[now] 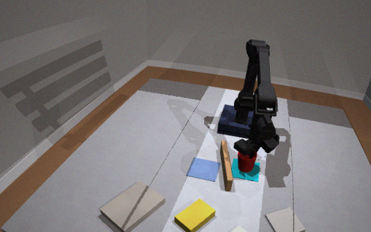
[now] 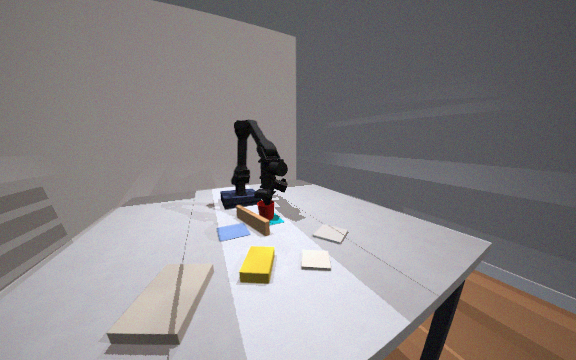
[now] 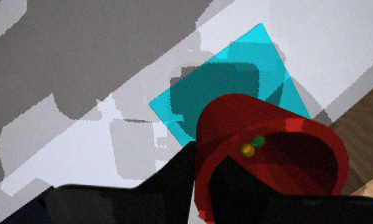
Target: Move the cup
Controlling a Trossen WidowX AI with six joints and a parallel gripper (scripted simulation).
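The red cup lies 3 cm ahead of my gripper tip and 2 cm to the right of it. Round my gripper tip: blue pad 9 cm ahead, 16 cm to the right, 5 cm below; then wooden bar 6 cm ahead, 9 cm to the right, 3 cm below; then cyan pad 3 cm ahead, 1 cm to the right, 5 cm below.
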